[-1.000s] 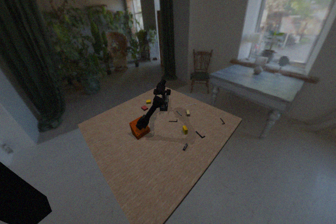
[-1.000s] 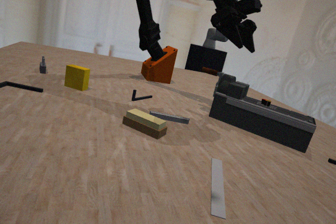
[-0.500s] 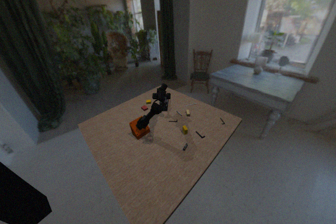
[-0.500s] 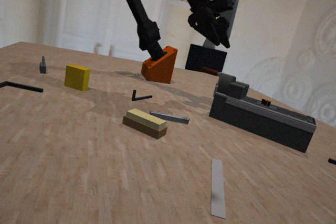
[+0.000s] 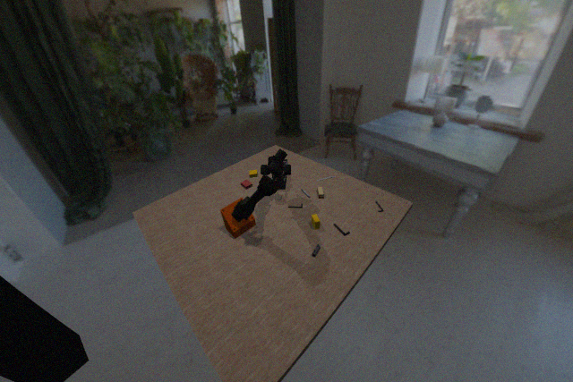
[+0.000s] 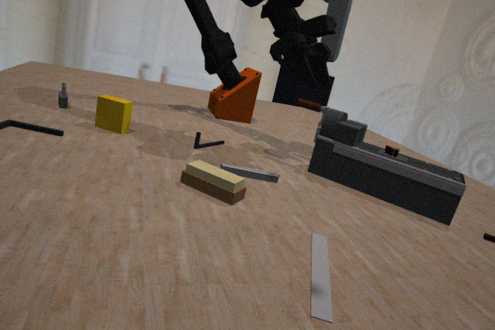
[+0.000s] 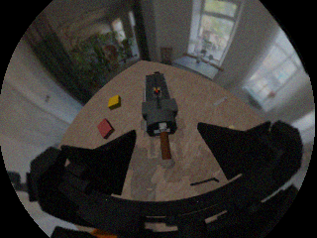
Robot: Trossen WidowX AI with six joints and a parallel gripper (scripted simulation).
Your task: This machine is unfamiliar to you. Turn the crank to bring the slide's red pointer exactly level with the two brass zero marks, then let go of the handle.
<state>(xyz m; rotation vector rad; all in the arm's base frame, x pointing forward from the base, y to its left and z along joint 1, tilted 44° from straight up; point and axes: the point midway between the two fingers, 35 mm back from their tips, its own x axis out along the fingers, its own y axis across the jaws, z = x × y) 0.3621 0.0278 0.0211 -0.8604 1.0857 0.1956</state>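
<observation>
My gripper tip is now 20 mm past the brown crank handle, 10 mm to the left of it and 40 mm above it. The rest, counted from my gripper tip: red pointer 130 mm ahead, 90 mm to the left, 80 mm below; red block 70 mm behind, 250 mm to the left, 150 mm below; grey bar 80 mm ahead, 160 mm to the right, 160 mm below.
</observation>
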